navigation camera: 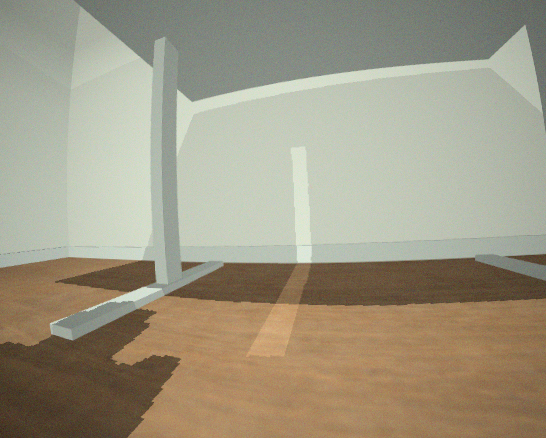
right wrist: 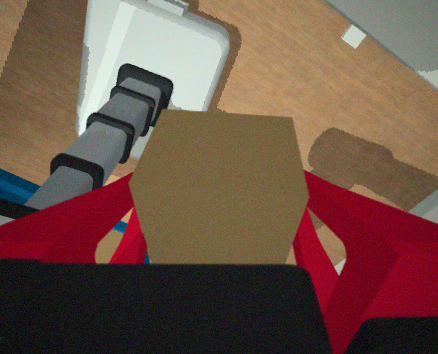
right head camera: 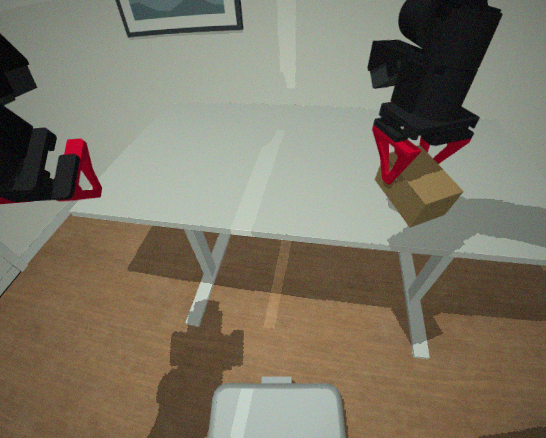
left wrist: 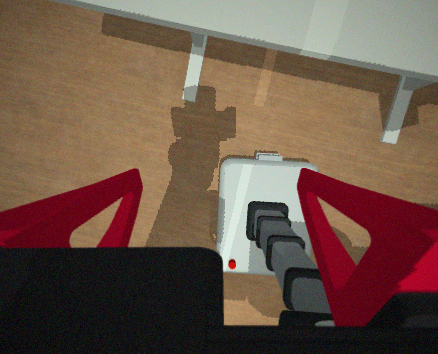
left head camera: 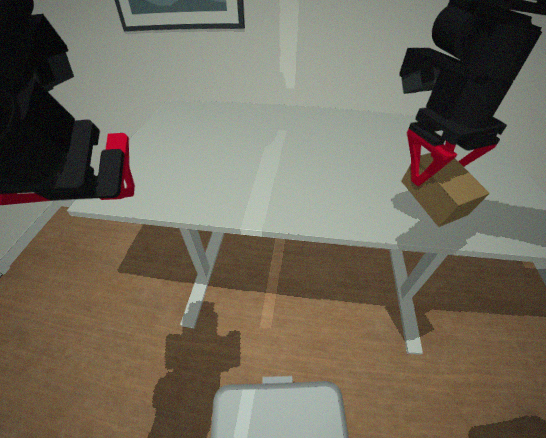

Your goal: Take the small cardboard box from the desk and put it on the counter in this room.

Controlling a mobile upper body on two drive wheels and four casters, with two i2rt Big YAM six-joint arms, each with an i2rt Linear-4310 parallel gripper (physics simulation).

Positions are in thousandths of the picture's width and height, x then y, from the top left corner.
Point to a small cardboard box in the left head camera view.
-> At 829, 442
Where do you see a white desk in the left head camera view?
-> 602, 401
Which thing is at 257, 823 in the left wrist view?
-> My left gripper.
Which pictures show the small cardboard box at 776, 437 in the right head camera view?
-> The right wrist view, the right head camera view and the left head camera view only.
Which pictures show my left gripper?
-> The right head camera view, the left wrist view and the left head camera view only.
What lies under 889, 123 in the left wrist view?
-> A white desk.
